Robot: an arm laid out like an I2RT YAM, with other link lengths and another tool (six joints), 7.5 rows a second.
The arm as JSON. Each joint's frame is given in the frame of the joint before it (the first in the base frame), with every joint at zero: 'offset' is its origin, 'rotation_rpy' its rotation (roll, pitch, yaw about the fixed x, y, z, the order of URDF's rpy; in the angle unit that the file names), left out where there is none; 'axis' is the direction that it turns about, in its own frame. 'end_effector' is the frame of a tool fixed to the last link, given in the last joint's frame.
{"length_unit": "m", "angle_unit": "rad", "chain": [
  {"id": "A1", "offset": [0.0, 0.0, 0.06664], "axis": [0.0, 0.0, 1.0]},
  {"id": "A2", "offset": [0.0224, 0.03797, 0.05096], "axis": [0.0, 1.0, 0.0]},
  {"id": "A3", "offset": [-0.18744, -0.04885, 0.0], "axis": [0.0, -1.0, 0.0]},
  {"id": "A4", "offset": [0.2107, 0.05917, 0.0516], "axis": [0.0, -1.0, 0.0]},
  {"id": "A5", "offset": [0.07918, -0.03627, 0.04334], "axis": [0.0, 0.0, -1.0]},
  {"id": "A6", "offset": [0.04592, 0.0, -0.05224], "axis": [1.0, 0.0, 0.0]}
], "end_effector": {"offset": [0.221, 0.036, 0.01], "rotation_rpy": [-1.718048, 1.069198, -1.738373]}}
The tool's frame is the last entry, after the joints.
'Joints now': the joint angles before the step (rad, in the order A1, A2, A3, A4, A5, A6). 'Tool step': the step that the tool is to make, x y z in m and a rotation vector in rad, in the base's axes. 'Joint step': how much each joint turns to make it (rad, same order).
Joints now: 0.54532, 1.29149, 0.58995, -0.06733, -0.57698, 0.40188
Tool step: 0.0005, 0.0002, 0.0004, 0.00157, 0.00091, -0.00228
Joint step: 0.00027, 0.00017, 0.00003, 0.00217, 0.00057, 0.00367
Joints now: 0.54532, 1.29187, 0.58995, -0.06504, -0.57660, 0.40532
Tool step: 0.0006, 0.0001, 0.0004, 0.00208, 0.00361, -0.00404
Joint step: -0.00009, 0.00015, 0.00031, 0.00133, 0.00032, 0.00641
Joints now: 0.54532, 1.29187, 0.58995, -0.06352, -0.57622, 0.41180
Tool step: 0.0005, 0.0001, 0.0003, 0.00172, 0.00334, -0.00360
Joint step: 0.00009, 0.00022, 0.00028, 0.00114, 0.00044, 0.00580
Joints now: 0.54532, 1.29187, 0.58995, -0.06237, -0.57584, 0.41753
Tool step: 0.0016, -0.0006, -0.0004, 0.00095, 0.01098, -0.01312
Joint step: 0.00011, -0.00015, -0.00018, 0.00008, 0.00505, 0.01649
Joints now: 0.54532, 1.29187, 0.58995, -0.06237, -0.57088, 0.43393
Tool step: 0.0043, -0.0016, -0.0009, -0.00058, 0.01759, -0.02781
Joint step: 0.00001, 0.00016, 0.00125, -0.00032, 0.01412, 0.03014
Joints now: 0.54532, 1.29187, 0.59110, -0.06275, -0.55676, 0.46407
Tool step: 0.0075, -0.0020, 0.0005, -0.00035, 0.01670, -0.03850
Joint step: -0.00015, 0.00007, 0.00711, -0.00175, 0.02201, 0.03802
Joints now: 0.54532, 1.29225, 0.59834, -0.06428, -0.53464, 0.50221
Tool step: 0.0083, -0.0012, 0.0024, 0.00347, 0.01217, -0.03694
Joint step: 0.00005, 0.00172, 0.01129, 0.00036, 0.02064, 0.03704
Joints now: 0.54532, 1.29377, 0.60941, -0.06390, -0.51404, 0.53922
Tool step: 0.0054, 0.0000, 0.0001, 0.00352, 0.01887, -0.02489
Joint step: 0.00012, 0.01481, 0.01466, 0.00058, 0.00963, 0.03023
